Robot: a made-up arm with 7 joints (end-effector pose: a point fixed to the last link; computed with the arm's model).
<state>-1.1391 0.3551 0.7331 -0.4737 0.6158 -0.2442 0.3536</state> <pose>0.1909 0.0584 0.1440 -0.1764 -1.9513 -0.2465</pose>
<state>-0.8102 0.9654 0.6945 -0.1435 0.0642 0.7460 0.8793</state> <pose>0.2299 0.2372 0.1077 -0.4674 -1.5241 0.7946</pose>
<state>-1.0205 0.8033 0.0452 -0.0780 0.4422 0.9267 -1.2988</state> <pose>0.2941 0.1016 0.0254 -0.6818 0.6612 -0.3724</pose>
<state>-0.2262 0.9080 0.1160 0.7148 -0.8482 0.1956 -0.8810</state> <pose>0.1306 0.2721 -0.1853 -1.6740 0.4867 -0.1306</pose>
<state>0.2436 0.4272 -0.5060 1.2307 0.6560 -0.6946 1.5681</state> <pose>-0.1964 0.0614 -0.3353 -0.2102 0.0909 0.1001</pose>
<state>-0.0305 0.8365 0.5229 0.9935 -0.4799 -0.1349 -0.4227</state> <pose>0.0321 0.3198 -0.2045 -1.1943 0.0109 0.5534</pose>
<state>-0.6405 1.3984 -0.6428 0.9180 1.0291 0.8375 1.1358</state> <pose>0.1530 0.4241 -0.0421 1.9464 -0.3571 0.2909</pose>
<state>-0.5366 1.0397 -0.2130 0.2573 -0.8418 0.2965 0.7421</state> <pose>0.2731 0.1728 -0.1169 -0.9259 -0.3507 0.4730</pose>
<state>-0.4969 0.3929 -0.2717 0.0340 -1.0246 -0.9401 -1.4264</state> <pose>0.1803 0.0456 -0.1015 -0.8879 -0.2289 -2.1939</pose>
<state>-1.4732 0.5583 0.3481 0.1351 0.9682 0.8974 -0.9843</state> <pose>0.3324 0.0966 0.1230 -0.7983 -0.0897 -0.0855</pose>
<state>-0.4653 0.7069 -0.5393 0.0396 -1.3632 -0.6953 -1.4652</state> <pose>0.1916 0.0808 -0.1253 -1.3365 0.3032 -2.1764</pose>
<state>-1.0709 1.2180 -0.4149 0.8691 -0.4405 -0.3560 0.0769</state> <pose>0.3128 0.2438 -0.0031 -0.4846 -0.4689 -0.1915</pose>
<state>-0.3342 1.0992 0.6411 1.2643 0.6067 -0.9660 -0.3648</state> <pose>0.1099 0.3113 -0.1715 -0.2158 0.3563 -0.0983</pose>
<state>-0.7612 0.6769 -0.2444 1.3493 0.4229 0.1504 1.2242</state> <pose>0.2184 0.2394 -0.3125 0.4068 -0.3599 0.6287</pose>
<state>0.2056 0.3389 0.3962 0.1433 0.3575 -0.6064 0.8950</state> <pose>0.0895 0.1016 -0.1993 -0.4103 -0.8233 0.2288</pose>
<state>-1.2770 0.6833 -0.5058 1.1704 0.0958 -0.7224 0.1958</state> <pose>0.3751 0.0696 -0.1064 -0.3572 -0.3449 -0.6772</pose>
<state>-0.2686 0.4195 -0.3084 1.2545 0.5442 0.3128 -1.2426</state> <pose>-0.0185 0.1312 -0.3682 -0.9366 2.2807 0.3524</pose>
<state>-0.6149 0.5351 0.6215 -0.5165 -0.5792 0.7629 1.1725</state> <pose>0.2251 0.1199 0.0414 -1.2263 -1.2058 0.6654</pose>
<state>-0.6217 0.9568 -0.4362 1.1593 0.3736 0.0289 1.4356</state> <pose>0.1929 0.3127 -0.2475 0.6720 -0.6351 0.3939</pose>
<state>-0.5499 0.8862 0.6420 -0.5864 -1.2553 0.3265 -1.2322</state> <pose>0.1194 0.1179 0.0905 -0.6729 0.3365 -1.9966</pose>
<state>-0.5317 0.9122 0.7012 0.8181 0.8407 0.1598 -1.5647</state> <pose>0.1751 0.3095 -0.1405 -0.9861 1.2193 0.1894</pose>
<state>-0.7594 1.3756 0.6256 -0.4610 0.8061 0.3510 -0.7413</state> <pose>0.1572 0.1383 0.1714 0.5562 -0.5079 0.1363</pose>
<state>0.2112 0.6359 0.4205 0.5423 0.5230 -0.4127 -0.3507</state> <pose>0.0100 0.2004 -0.2544 -0.4085 0.7489 0.0295</pose>
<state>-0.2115 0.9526 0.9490 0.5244 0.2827 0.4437 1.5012</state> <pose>0.1007 0.3941 -0.0740 0.5980 -1.3231 1.5459</pose>
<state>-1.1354 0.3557 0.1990 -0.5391 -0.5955 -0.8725 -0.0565</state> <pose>0.0977 0.0200 0.0950 -0.8288 -1.8525 -2.0468</pose>
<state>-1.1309 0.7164 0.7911 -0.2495 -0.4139 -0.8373 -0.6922</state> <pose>0.1122 0.1201 0.1125 0.2857 -1.4978 -1.3639</pose>
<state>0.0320 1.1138 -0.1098 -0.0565 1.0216 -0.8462 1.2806</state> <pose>0.0834 0.1076 -0.2016 0.0072 -0.6919 -1.2143</pose>
